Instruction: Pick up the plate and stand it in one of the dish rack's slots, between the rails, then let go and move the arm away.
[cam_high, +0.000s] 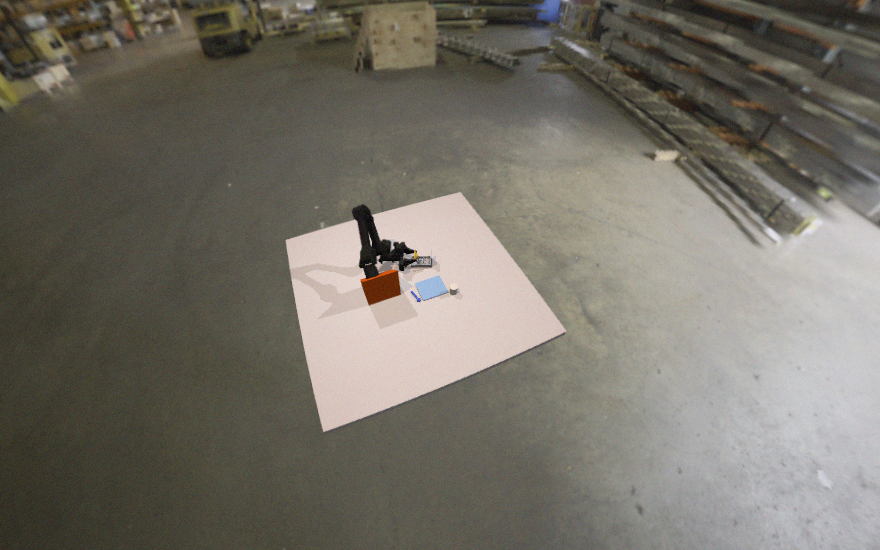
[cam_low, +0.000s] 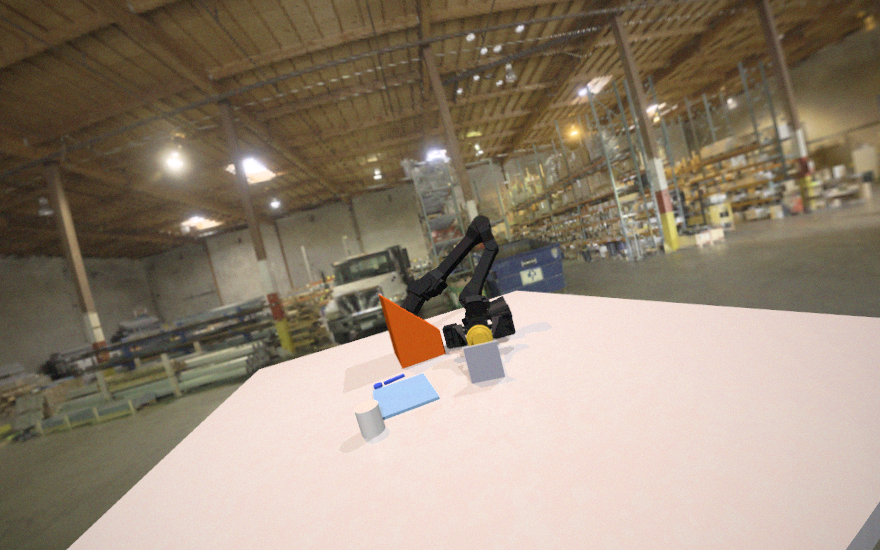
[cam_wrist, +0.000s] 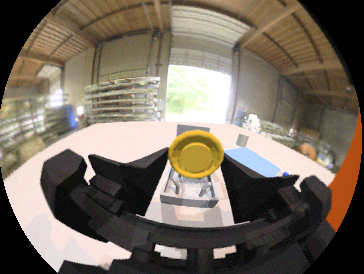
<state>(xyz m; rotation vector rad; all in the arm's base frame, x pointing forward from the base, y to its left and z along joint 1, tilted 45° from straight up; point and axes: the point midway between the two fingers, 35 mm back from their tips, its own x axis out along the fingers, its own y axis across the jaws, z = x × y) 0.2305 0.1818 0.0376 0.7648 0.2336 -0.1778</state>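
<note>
Now: the yellow plate 1 cm behind my gripper tip. Also, from my gripper tip: light blue pad: 20 cm to the right, 6 cm below, 3 cm ahead; then blue utensil: 25 cm to the right, 6 cm below, 6 cm behind; then grey dish rack: 4 cm below, 2 cm ahead, 1 cm to the right.
</note>
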